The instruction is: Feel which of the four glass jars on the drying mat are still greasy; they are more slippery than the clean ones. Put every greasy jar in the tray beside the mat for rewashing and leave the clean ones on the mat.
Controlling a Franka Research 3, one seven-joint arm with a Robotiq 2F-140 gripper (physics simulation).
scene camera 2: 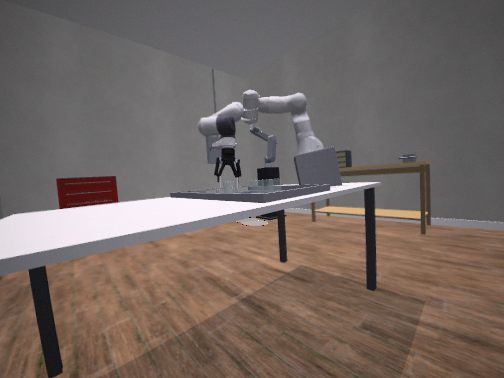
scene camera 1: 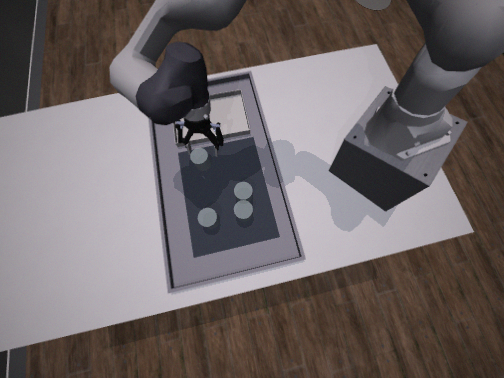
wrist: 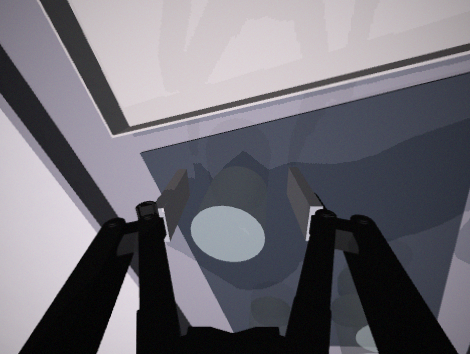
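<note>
Four glass jars with pale round tops stand on the dark drying mat (scene camera 1: pixel 225 240) (wrist: pixel 390 185). One jar (scene camera 1: pixel 198 156) (scene camera 2: pixel 229 187) (wrist: pixel 227 233) is near the mat's tray-side corner. Two jars (scene camera 1: pixel 243 190) (scene camera 1: pixel 243 209) stand close together further along, and another jar (scene camera 1: pixel 207 217) stands beside them. My gripper (scene camera 1: pixel 203 151) (scene camera 2: pixel 229 182) (wrist: pixel 237 181) is open, with a finger on either side of the corner jar and gaps showing between its pads and the jar in the wrist view. The light tray (scene camera 1: pixel 232 115) (wrist: pixel 200 102) lies beside the mat. Which jars are greasy cannot be seen.
A larger grey tray-like surround with a raised rim (scene camera 1: pixel 162 220) holds both mat and tray on the white table (scene camera 1: pixel 90 210) (scene camera 2: pixel 140 215). The robot's base block (scene camera 1: pixel 380 165) (scene camera 2: pixel 320 169) stands at the right. The arm overhangs part of the tray in scene camera 1.
</note>
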